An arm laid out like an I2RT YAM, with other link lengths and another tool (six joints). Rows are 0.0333 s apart.
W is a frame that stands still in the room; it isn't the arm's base.
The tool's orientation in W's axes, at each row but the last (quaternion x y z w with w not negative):
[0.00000, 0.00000, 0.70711, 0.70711]
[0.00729, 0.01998, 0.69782, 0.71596]
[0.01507, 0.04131, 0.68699, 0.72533]
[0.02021, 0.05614, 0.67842, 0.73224]
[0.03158, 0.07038, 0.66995, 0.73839]
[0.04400, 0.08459, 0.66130, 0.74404]
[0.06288, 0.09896, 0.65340, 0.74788]
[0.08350, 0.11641, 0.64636, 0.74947]
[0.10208, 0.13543, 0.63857, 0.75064]
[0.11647, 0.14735, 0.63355, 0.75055]
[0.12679, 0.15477, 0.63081, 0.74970]
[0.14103, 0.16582, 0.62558, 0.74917]
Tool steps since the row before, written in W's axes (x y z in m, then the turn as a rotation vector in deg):
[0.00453, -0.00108, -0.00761, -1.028, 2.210, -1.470]
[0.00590, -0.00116, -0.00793, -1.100, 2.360, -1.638]
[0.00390, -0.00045, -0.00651, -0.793, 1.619, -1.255]
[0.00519, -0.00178, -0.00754, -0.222, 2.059, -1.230]
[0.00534, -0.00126, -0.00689, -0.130, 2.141, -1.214]
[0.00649, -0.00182, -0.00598, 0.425, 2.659, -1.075]
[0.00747, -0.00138, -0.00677, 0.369, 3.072, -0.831]
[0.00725, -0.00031, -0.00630, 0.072, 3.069, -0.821]
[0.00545, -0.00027, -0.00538, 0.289, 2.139, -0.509]
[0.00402, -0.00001, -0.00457, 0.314, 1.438, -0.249]
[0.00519, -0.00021, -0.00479, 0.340, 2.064, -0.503]
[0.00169, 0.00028, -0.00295, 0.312, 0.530, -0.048]
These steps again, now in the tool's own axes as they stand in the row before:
[-0.00108, -0.00453, -0.00761, 2.210, 1.028, -1.470]
[-0.00086, -0.00623, -0.00771, 2.361, 1.097, -1.638]
[0.00001, -0.00442, -0.00619, 1.623, 0.781, -1.258]
[-0.00098, -0.00608, -0.00700, 2.102, 0.252, -1.150]
[-0.00033, -0.00636, -0.00609, 2.191, 0.172, -1.117]
[-0.00068, -0.00762, -0.00476, 2.756, -0.283, -0.854]
[0.00003, -0.00891, -0.00491, 3.142, -0.117, -0.615]
[0.00111, -0.00867, -0.00400, 3.098, 0.167, -0.689]
[0.00093, -0.00687, -0.00326, 2.190, -0.085, -0.341]
[0.00094, -0.00534, -0.00277, 1.484, -0.133, -0.099]
[0.00095, -0.00659, -0.00237, 2.123, -0.147, -0.319]
[0.00076, -0.00269, -0.00195, 0.576, -0.204, 0.087]

